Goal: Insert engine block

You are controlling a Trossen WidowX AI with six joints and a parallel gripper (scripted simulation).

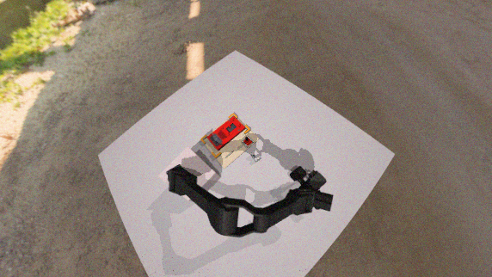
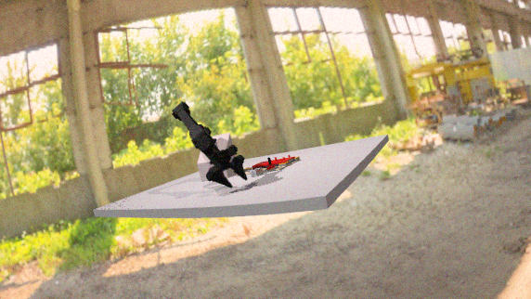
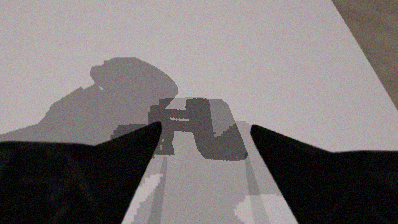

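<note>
Now: gripper tip 130 mm past the grey engine block, 280 mm to the right of it and 10 mm above it. From my gripper tip the other things lie so: beige board 170 mm behind, 460 mm to the left, 10 mm below.
</note>
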